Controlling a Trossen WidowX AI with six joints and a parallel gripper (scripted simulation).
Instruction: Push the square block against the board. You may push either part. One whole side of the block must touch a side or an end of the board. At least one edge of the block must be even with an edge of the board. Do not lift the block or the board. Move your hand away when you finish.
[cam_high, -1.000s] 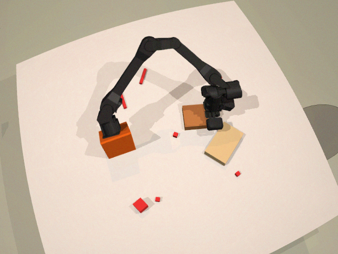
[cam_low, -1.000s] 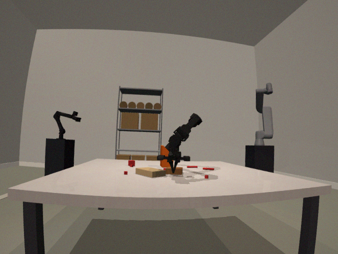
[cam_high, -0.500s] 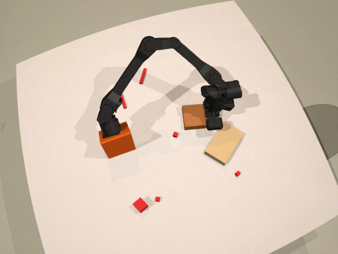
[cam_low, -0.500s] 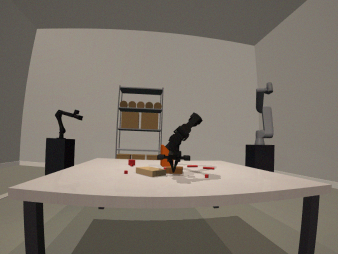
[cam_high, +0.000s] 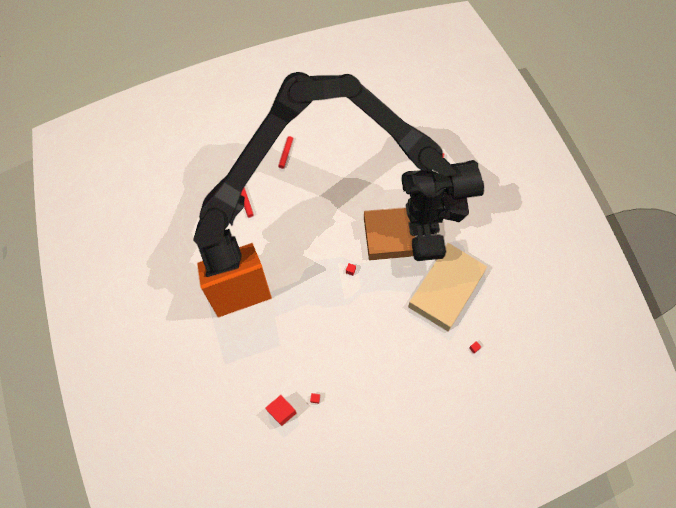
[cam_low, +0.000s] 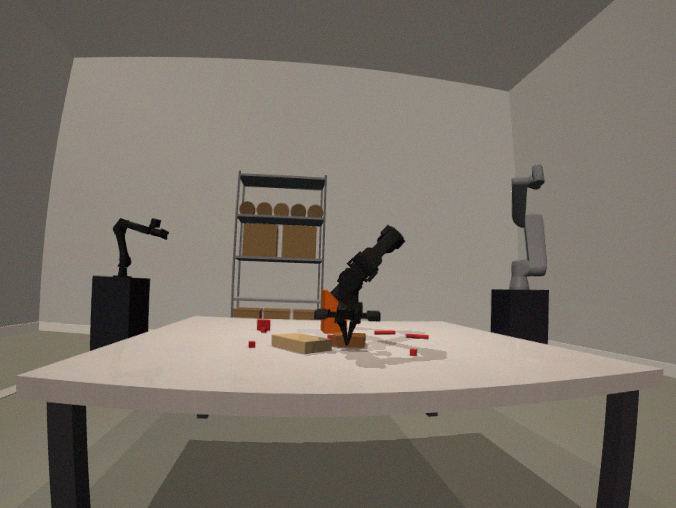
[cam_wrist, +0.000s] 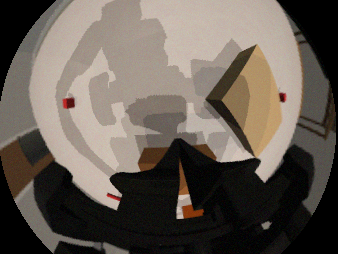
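Right now my gripper tip is 60 mm past the square brown block, 10 mm to the right of it and 10 mm below it. Round my gripper tip: red square 350 mm behind, 300 mm to the right, 10 mm above; then pale tan board 130 mm to the right, 20 mm ahead, 10 mm above.
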